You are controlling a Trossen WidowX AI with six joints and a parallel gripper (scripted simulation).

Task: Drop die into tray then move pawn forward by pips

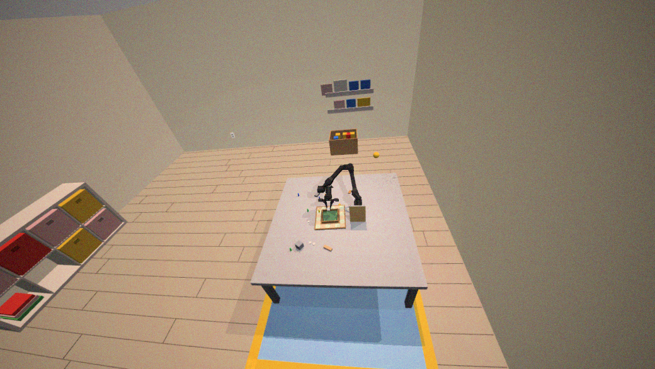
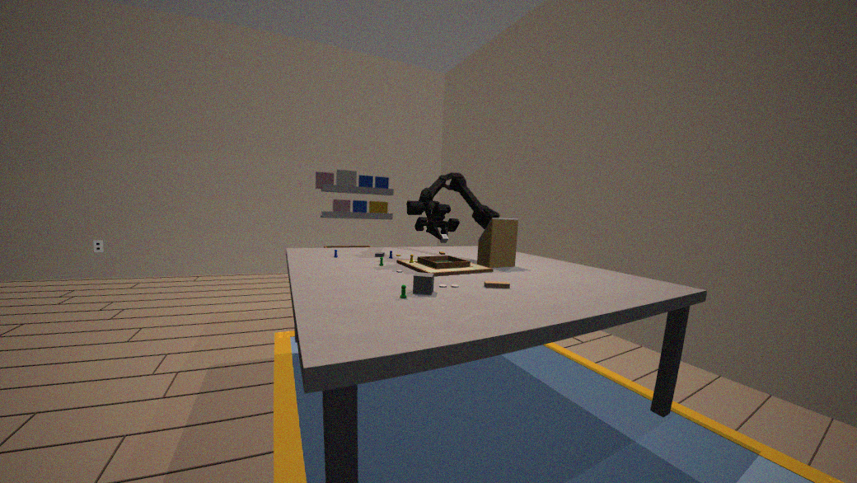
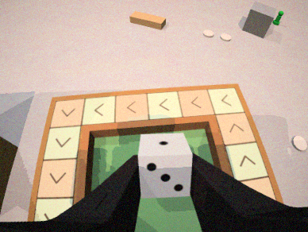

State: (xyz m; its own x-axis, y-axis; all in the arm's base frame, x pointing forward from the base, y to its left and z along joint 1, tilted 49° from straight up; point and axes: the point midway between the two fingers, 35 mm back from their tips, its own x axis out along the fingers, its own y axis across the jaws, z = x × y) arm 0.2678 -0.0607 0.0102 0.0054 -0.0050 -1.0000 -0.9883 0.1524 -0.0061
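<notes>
The white die is right at my gripper tip. The rest, counted from my gripper tip: flat grey block (340 mm to the right, 130 mm ahead, 110 mm below); then green dice tray (110 mm below); then yellow pawn (100 mm ahead, 90 mm below, 80 mm to the right).
</notes>
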